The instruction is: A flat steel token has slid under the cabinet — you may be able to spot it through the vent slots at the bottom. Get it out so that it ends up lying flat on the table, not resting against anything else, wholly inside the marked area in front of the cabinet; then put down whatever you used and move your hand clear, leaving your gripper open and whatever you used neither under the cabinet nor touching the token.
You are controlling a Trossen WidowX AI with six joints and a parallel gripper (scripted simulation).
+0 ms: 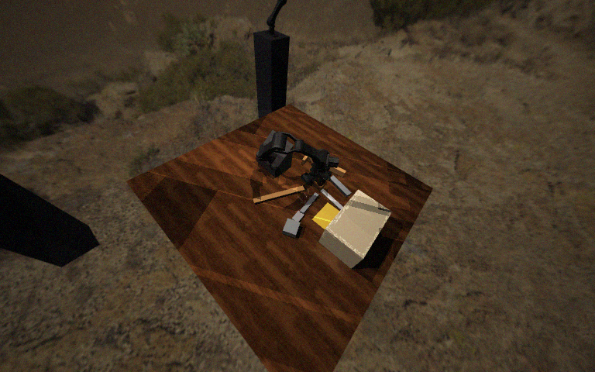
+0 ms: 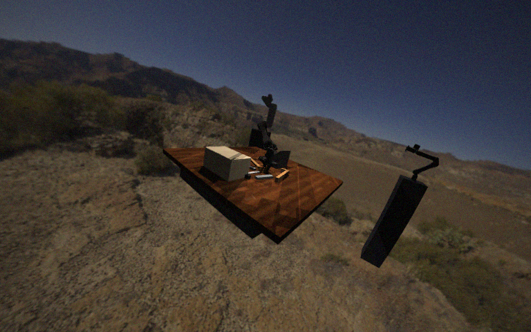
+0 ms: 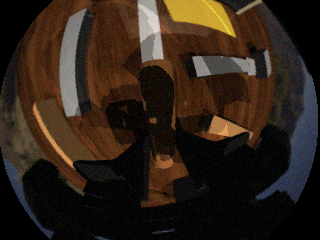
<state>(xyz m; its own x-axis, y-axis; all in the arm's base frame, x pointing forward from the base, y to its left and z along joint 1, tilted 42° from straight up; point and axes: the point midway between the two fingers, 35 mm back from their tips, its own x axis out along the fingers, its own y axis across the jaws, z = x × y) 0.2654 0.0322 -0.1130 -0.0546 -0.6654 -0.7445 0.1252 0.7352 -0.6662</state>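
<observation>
Now: gripper tip 14 cm short of the grey bar and 9 cm to the right of it. Also, from my gripper tip: wooden stick: 21 cm to the right, 8 cm behind; then grey block: 32 cm to the right, 11 cm ahead, 1 cm above; then grey scraper: 19 cm to the right, 9 cm ahead.
</observation>
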